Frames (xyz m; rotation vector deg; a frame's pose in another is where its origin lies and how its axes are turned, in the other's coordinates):
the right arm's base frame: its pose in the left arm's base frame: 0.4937 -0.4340 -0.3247 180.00 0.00 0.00
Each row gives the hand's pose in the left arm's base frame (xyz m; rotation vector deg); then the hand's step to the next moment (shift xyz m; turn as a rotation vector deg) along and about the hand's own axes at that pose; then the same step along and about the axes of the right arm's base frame.
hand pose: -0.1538 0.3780 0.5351 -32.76 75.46 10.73
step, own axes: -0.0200 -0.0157 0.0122 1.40 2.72 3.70
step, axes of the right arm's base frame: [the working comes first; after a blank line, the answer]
step, axes of the left arm's base frame: 0.0122 -0.0035 0.0252 2.33 3.88 -1.60

0.0122 0.0035 -0.0252 2.33 -3.88 1.60
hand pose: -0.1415 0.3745 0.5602 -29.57 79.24 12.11
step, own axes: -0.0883 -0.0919 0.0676 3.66 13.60 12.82
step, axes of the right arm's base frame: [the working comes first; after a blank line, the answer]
step, axes of the left arm's base frame: 0.0828 -0.0350 0.1128 6.03 17.26 -5.34

0.0828 0.0350 -0.1128 6.03 -17.26 5.34
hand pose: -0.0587 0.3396 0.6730 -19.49 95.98 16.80
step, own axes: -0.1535 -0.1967 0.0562 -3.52 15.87 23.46
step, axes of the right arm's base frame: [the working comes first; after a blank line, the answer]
step, axes of the left arm's base frame: 0.1457 -0.1516 0.1456 15.73 23.82 0.39

0.1457 0.1516 -0.1456 15.73 -23.82 -0.39
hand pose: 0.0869 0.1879 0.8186 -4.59 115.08 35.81
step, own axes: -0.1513 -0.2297 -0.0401 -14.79 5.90 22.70
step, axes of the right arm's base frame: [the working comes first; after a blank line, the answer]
step, axes of the left arm's base frame: 0.1157 -0.2475 0.0512 23.92 12.58 6.19

0.1157 0.2475 -0.0512 23.92 -12.58 -6.19
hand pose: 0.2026 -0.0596 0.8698 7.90 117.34 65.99
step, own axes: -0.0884 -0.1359 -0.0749 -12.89 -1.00 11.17
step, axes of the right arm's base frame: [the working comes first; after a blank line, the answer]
step, axes of the left arm's base frame: 0.0473 -0.1692 -0.0319 16.71 1.47 3.24

0.0473 0.1692 0.0319 16.71 -1.47 -3.24
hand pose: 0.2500 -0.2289 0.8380 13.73 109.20 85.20
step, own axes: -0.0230 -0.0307 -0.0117 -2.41 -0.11 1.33
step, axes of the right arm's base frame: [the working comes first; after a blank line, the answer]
step, axes of the left arm's base frame: 0.0179 -0.0314 -0.0174 2.63 -0.29 0.75

0.0179 0.0314 0.0174 2.63 0.29 -0.75
